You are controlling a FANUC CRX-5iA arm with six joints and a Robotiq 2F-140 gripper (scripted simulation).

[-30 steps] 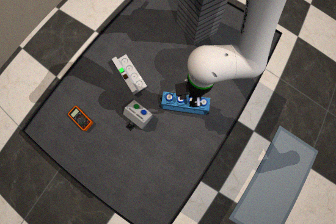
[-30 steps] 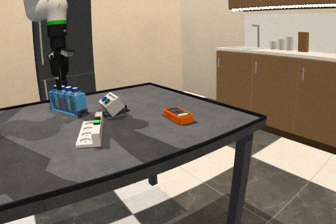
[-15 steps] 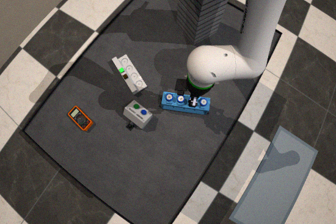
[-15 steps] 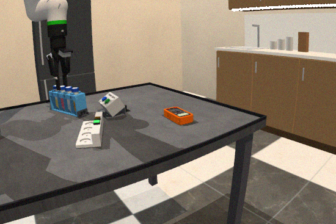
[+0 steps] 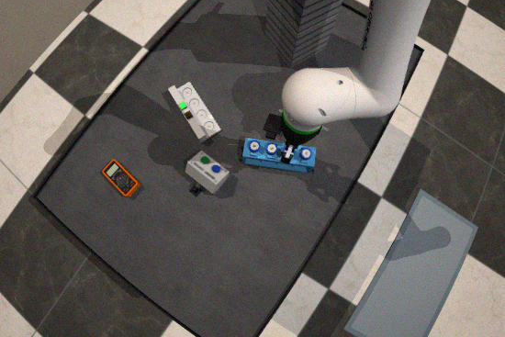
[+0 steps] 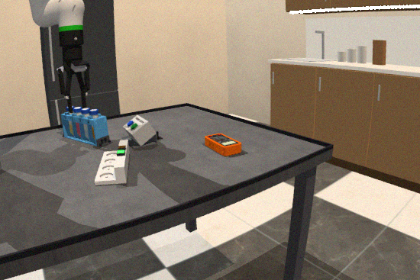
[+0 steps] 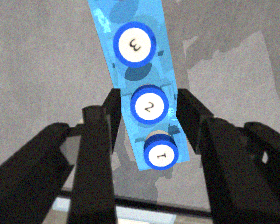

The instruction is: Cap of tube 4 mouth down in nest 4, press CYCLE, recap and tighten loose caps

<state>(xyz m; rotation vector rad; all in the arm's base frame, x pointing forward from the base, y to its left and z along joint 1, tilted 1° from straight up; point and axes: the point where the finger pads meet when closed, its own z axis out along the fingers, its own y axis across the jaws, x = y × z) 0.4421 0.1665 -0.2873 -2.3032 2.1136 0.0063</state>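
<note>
My gripper is now 3 cm above the cap 2. The rest, counted from my hand: grey key housing 20 cm to the right, 16 cm ahead, 9 cm below; green key 22 cm to the right, 13 cm ahead, 7 cm below; blue key 18 cm to the right, 14 cm ahead, 7 cm below.
</note>
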